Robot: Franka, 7 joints.
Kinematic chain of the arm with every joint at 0, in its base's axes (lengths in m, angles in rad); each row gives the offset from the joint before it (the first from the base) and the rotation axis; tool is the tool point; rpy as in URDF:
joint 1: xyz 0 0 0.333 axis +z
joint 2: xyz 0 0 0 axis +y
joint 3: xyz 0 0 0.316 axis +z
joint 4: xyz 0.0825 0 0 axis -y
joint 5: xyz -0.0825 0 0.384 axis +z
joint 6: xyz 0 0 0 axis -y
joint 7: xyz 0.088 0 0 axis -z
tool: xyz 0 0 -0.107 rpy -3.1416 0 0
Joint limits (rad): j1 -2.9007..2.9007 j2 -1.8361..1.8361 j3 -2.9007..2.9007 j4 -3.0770..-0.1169 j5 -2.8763..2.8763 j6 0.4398..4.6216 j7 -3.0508..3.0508
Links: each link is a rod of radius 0.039 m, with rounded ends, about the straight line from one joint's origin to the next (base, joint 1, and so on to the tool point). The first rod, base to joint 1, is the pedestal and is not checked.
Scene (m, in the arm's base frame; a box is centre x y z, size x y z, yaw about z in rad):
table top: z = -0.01
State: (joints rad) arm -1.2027 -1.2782 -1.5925 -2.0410 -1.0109 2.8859 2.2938
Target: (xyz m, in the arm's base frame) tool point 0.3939 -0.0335 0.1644
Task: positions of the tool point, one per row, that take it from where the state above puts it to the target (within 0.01 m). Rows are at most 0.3 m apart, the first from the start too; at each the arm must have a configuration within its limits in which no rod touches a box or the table.
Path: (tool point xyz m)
1: -0.4788 -0.2720 0.5446
2: -0.2462 -0.4324 0.5889
3: 0.0295 -0.4805 0.5504
4: 0.2684 -0.4019 0.4446
5: 0.4006 -0.2305 0.3031
6: 0.3939 -0.0335 0.1644

